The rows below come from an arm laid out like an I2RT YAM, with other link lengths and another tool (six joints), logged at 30 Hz.
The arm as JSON. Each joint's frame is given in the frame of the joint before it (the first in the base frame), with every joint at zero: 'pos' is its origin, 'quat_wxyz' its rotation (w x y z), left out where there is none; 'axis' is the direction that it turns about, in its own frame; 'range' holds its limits. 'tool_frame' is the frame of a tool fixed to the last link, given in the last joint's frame.
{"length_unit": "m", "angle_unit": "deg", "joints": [
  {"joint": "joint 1", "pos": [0.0, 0.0, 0.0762], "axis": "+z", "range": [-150.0, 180.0]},
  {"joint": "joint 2", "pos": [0.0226, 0.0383, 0.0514], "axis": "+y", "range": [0.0, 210.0]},
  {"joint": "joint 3", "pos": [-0.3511, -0.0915, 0.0], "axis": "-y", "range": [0.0, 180.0]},
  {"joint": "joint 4", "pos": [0.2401, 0.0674, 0.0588], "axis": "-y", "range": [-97.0, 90.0]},
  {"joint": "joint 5", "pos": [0.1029, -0.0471, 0.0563], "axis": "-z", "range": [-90.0, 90.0]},
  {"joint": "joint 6", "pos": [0.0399, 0.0, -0.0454], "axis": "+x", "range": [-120.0, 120.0]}
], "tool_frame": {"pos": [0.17, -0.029, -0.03], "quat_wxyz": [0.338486, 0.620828, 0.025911, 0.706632]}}
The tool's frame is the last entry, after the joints.
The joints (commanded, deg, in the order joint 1, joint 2, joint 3, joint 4, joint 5, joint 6), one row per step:
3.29, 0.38, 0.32, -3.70, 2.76, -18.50
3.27, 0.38, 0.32, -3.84, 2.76, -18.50
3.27, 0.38, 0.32, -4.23, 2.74, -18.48
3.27, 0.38, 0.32, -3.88, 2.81, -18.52
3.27, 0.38, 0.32, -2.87, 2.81, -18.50
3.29, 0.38, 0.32, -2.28, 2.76, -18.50
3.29, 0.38, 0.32, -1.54, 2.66, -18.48
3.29, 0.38, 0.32, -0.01, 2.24, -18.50
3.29, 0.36, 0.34, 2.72, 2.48, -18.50
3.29, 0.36, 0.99, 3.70, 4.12, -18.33
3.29, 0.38, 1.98, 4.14, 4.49, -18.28
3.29, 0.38, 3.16, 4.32, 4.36, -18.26
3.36, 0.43, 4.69, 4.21, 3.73, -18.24
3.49, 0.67, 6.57, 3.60, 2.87, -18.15
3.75, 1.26, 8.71, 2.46, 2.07, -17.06
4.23, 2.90, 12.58, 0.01, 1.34, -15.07
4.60, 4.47, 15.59, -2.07, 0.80, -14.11
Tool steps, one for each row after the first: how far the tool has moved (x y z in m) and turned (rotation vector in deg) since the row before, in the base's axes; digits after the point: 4 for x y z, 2 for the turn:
-0.0001, -0.0001, -0.0008, -0.01, 0.14, -0.02
-0.0002, 0.0001, -0.0021, 0.00, 0.39, 0.02
0.0001, -0.0003, 0.0019, -0.02, -0.35, -0.07
0.0005, 0.0000, 0.0054, 0.08, -1.01, 0.00
0.0003, 0.0003, 0.0032, 0.04, -0.59, 0.07
0.0003, 0.0004, 0.0040, 0.07, -0.74, 0.10
0.0006, 0.0016, 0.0083, 0.07, -1.53, 0.42
-0.0001, -0.0009, 0.0151, 0.16, -2.77, -0.24
-0.0020, -0.0060, 0.0114, 0.36, -1.62, -1.63
-0.0018, -0.0014, 0.0117, 0.16, -1.41, -0.36
-0.0019, 0.0004, 0.0122, 0.08, -1.36, 0.13
-0.0022, 0.0024, 0.0138, 0.01, -1.37, 0.70
-0.0023, 0.0035, 0.0138, 0.02, -1.04, 0.99
-0.0017, 0.0041, 0.0115, 0.97, -0.40, 1.23
-0.0021, 0.0050, 0.0166, 1.82, 0.29, 1.54
-0.0008, 0.0036, 0.0113, 0.81, 0.69, 1.06

